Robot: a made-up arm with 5 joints.
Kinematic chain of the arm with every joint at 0, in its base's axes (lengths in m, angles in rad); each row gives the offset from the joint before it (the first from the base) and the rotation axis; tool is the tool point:
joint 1: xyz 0 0 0.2 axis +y
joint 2: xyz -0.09 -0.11 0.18 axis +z
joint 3: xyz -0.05 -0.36 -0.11 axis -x
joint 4: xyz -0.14 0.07 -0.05 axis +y
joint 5: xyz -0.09 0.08 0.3 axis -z
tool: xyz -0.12 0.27 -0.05
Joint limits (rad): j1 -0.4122..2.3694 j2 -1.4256..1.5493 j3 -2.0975..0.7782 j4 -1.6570..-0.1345 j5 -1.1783..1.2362
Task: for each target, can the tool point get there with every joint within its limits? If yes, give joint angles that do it. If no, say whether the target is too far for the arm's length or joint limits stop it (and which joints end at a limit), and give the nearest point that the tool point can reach.
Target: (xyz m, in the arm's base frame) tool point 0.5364 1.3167 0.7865
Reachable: no: too far | nearest point 0.4272 0.4734 0.6671 | short by 0.859 m
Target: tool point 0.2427 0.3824 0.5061
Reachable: yes | joints 1.7522 -1.0430 -0.6967 -1.0149 -0.3115
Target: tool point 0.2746 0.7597 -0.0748
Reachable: no: joint limits stop it (at a limit: joint 1, joint 2) | nearest point 0.3137 0.4396 0.1328 | short by 0.384 m
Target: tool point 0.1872 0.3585 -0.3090
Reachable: no: joint limits stop it (at a limit: joint 1, joint 2, joint 4) | nearest point -0.0399 0.2931 -0.1815 | short by 0.269 m
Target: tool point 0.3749 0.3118 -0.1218
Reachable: no: joint limits stop it (at a limit: joint 1, joint 2, joint 4) | nearest point 0.3817 0.3016 -0.0084 | short by 0.114 m
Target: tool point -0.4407 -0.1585 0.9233
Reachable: yes | joints 0.4121 -0.4852 -1.4122 -0.6096 -0.0271
